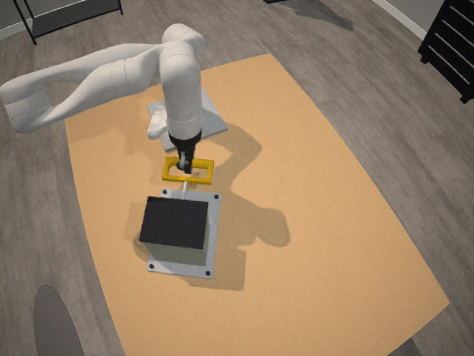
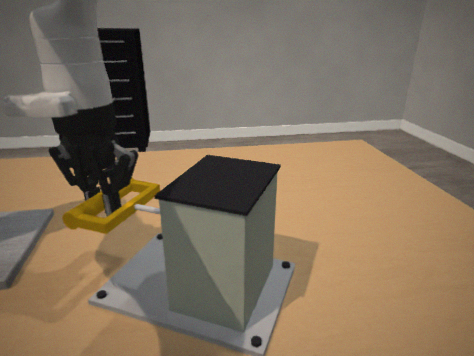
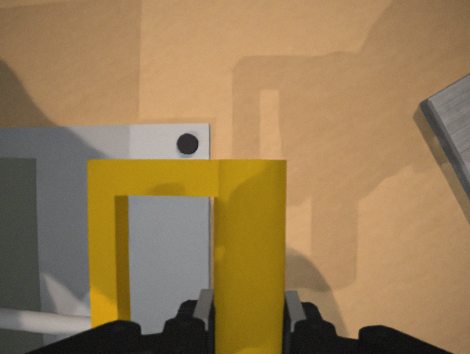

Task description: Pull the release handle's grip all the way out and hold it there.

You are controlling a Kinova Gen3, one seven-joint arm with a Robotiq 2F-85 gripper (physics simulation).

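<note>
The release handle's yellow rectangular grip (image 1: 200, 181) (image 2: 92, 220) (image 3: 249, 225) stands out from the housing, joined to it by a pale rod (image 1: 185, 190) (image 2: 146, 208) (image 3: 45, 321). A length of bare rod shows between grip and housing. The housing (image 1: 175, 220) (image 2: 205, 260) (image 3: 17, 240) is a grey-green box with a black top, upright on a grey base plate (image 1: 213, 230) (image 2: 135, 270) (image 3: 155, 142). My gripper (image 1: 187, 169) (image 2: 100, 202) (image 3: 248, 312) points down and is shut on the grip's thick outer bar, one finger inside the grip's opening. The rod's end inside the housing is hidden.
A grey board (image 1: 212, 117) (image 2: 25, 230) (image 3: 455, 120) lies on the tan table top (image 1: 310, 200) (image 2: 350, 200), on the gripper's side away from the housing. Dark bolt heads stand at the base plate's corners. A black drawer unit (image 1: 450, 50) (image 2: 130, 90) stands beyond the table.
</note>
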